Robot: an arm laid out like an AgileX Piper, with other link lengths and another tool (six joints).
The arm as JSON. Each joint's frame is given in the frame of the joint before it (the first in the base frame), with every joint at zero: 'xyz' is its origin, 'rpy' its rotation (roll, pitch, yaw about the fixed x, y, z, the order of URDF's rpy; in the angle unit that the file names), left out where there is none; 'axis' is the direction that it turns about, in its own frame. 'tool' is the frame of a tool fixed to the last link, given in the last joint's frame.
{
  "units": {
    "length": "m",
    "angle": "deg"
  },
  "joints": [
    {
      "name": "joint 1",
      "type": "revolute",
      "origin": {
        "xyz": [
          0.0,
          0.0,
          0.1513
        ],
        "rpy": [
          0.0,
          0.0,
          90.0
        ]
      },
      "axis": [
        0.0,
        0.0,
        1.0
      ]
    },
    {
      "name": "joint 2",
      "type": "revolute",
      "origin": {
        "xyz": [
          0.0,
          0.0,
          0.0
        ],
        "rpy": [
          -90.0,
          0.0,
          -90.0
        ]
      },
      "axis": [
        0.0,
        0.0,
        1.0
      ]
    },
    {
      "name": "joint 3",
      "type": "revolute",
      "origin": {
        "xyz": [
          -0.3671,
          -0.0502,
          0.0
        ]
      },
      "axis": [
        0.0,
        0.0,
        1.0
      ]
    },
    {
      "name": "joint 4",
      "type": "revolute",
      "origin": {
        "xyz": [
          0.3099,
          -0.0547,
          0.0
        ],
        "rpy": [
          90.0,
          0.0,
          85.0
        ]
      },
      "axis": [
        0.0,
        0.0,
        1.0
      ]
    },
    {
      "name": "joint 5",
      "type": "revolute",
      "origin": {
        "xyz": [
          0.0,
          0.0,
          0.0
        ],
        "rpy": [
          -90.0,
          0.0,
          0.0
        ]
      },
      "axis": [
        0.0,
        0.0,
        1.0
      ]
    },
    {
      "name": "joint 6",
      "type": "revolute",
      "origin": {
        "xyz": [
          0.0,
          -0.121,
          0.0
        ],
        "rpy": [
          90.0,
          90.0,
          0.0
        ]
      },
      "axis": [
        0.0,
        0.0,
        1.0
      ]
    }
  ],
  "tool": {
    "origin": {
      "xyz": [
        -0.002,
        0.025,
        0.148
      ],
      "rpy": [
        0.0,
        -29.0,
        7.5
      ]
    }
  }
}
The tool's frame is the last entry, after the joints.
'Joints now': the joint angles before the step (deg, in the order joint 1, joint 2, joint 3, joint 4, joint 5, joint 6). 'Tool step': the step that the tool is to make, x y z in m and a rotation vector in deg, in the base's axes. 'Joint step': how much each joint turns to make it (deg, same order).
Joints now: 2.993 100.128 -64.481 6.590 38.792 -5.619
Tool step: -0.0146 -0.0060 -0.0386 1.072 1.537 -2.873
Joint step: -1.034 1.592 5.495 1.774 -5.664 0.250
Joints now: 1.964 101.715 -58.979 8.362 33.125 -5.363
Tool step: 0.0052 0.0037 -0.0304 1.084 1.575 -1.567
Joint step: 0.005 4.173 0.113 1.837 -2.790 0.052
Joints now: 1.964 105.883 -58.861 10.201 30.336 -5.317
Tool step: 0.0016 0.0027 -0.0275 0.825 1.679 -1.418
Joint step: -0.003 3.686 0.075 1.622 -2.150 -0.005
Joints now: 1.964 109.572 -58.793 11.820 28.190 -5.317
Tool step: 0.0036 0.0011 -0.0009 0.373 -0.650 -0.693
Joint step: 0.003 0.205 0.060 0.683 -0.956 0.069
